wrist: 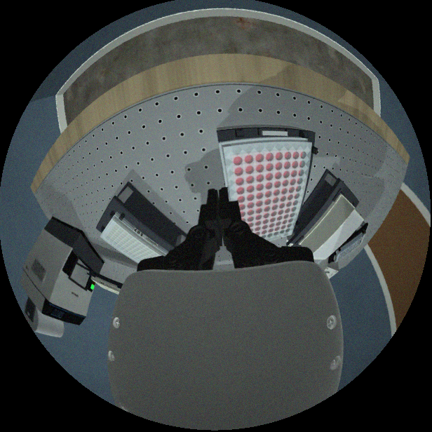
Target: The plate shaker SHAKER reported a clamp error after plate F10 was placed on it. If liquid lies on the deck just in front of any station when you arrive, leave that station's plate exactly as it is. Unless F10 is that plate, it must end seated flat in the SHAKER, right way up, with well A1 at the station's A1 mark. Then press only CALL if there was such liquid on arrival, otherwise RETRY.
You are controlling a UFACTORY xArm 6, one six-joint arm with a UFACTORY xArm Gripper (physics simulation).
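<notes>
My gripper (pixel 220 201) is shut and empty, with its fingertips together just left of a plate. That plate (pixel 270 192) has rows of red wells and sits on a dark station (pixel 227 134) right of the middle of the view; its lower part runs down behind the right finger. A pale plate (pixel 132 239) lies at a dark station (pixel 150 212) on the left. A third dark station (pixel 315 205) with a beige block (pixel 334 225) stands on the right. I cannot read which station is the SHAKER or which plate is F10. I cannot make out liquid on the deck.
A grey and black device (pixel 57 272) with a green light (pixel 92 287) stands at the lower left, near a white roll (pixel 49 327). The perforated grey deck (pixel 145 150) ends at a wooden edge (pixel 165 77). A small dark-framed item (pixel 350 245) stands at the far right.
</notes>
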